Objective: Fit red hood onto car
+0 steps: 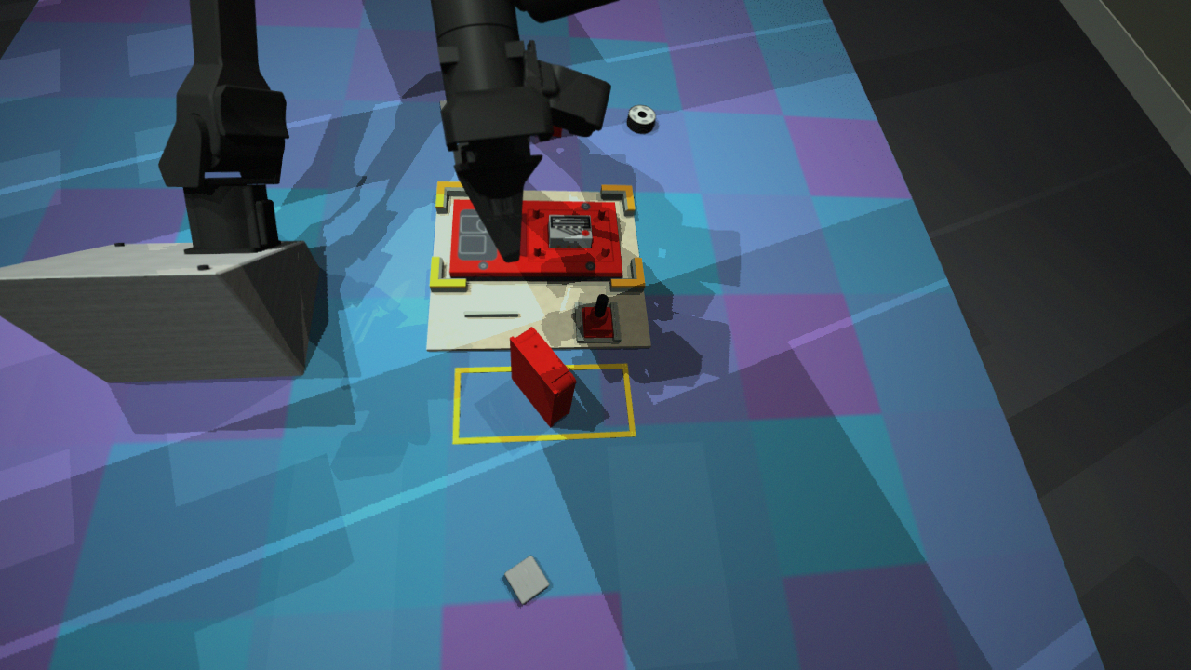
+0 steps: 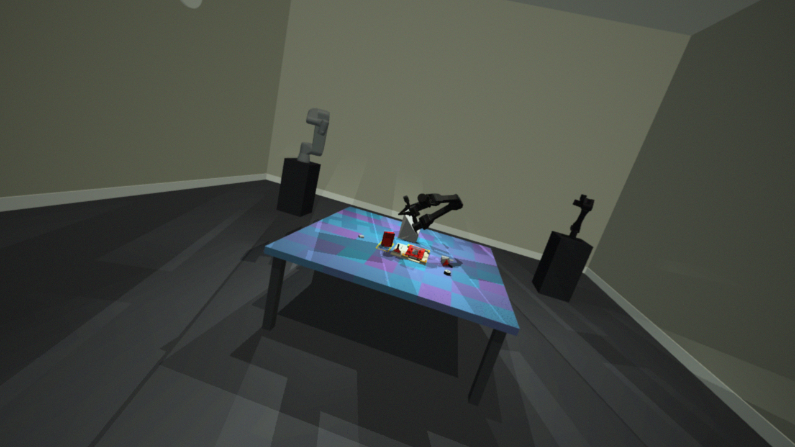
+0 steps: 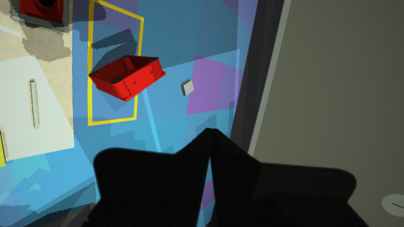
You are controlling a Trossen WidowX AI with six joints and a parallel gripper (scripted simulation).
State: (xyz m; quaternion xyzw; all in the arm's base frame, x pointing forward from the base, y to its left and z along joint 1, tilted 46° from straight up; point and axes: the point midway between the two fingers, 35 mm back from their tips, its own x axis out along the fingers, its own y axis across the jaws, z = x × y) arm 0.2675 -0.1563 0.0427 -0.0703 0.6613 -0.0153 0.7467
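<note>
The red hood is 2 cm ahead of my gripper tip, 2 cm to the right of it and 17 cm below it. Also, from my gripper tip: wheel 19 cm ahead, 40 cm to the left, 21 cm below; grey engine block 7 cm ahead, 18 cm to the left, 20 cm below; jig 4 cm ahead, 16 cm to the left, 21 cm below.
</note>
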